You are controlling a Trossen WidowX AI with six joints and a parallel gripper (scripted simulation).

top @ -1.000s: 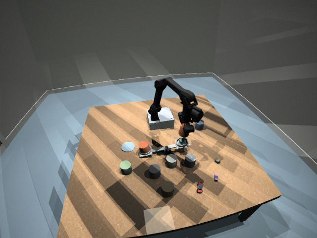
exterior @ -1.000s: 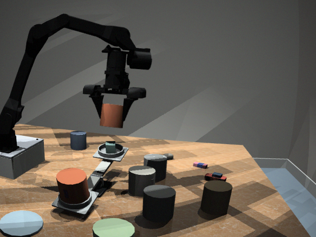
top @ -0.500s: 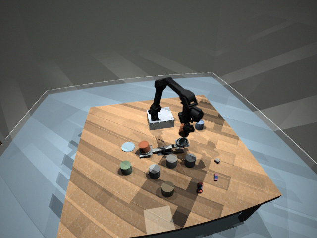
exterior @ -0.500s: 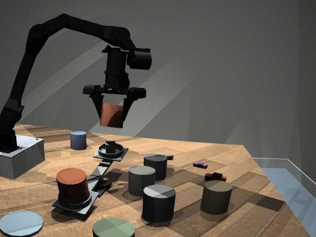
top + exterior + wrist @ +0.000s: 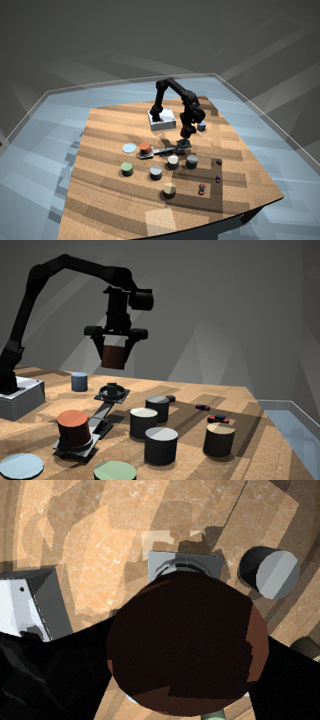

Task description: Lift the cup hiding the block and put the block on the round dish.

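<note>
Right now the teal block is 10 mm to the right of my gripper tip and 80 mm below it. The rest, counted from my gripper tip: grey lump 170 mm ahead, 200 mm to the left, 160 mm below; cream cup 130 mm ahead, 120 mm to the right, 130 mm below; blue cup 210 mm behind, 230 mm to the left, 130 mm below.
</note>
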